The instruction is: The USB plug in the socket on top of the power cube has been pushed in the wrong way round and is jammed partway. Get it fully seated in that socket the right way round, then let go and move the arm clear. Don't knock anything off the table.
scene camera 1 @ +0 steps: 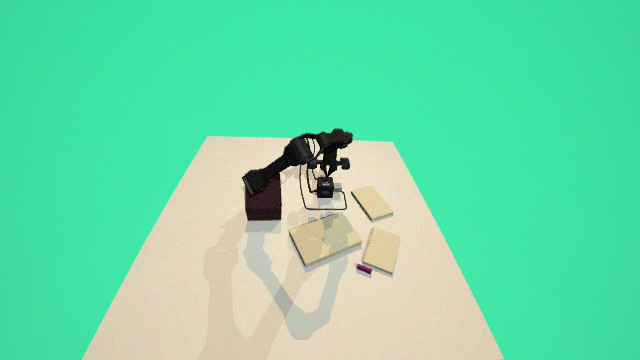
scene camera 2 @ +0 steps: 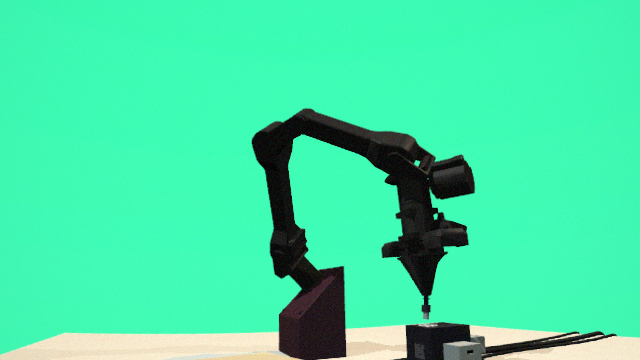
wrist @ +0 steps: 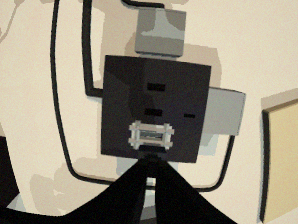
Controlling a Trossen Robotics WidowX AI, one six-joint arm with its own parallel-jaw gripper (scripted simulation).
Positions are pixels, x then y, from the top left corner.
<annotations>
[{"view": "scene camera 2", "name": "gripper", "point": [426,296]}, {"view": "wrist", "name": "gripper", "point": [152,167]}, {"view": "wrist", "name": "black power cube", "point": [156,92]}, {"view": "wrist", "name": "metal-rimmed socket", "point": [140,132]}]
</annotations>
